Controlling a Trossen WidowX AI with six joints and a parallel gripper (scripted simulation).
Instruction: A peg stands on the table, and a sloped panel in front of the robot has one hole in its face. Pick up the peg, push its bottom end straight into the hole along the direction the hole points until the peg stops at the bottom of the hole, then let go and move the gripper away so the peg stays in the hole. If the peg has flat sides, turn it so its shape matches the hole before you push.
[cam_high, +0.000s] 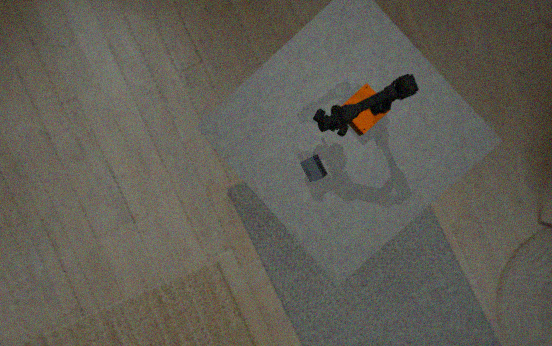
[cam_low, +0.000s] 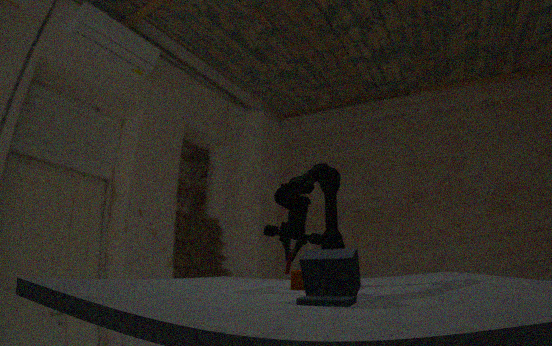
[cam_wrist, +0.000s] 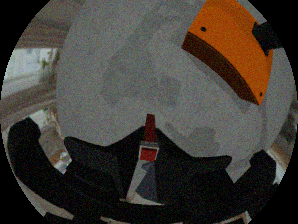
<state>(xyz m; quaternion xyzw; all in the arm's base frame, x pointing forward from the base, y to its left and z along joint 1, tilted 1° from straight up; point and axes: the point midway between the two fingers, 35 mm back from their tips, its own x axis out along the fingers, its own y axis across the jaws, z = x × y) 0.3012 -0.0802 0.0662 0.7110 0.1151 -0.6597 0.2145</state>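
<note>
Right now the grey sloped panel block is 170 mm to the left of my gripper tip, 170 mm ahead of it and 30 mm below it. Also, from my gripper tip: red peg (20 mm above).
</note>
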